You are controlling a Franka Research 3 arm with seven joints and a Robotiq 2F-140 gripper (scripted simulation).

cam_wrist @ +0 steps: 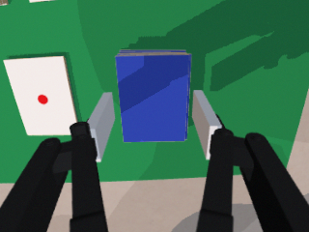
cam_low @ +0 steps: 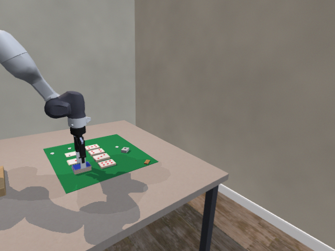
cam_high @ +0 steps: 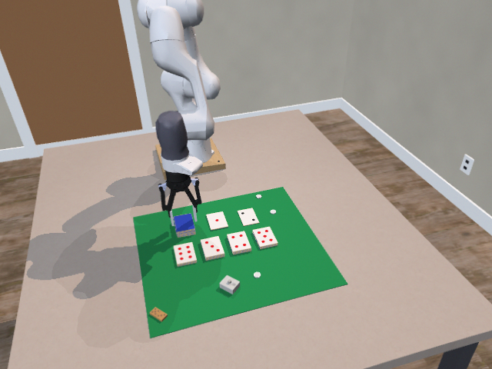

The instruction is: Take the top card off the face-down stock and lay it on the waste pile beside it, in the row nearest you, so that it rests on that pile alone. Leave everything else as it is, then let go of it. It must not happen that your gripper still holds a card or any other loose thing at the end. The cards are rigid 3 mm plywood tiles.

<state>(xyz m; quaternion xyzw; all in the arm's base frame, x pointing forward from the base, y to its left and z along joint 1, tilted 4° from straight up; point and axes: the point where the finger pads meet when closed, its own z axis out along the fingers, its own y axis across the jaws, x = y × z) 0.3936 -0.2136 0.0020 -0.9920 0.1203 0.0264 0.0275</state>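
Right now the blue-backed card is 3 cm below my hand. Also, from my hand: green mat (17 cm ahead, 9 cm to the left, 7 cm below); grey block (32 cm ahead, 4 cm below, 1 cm to the left).
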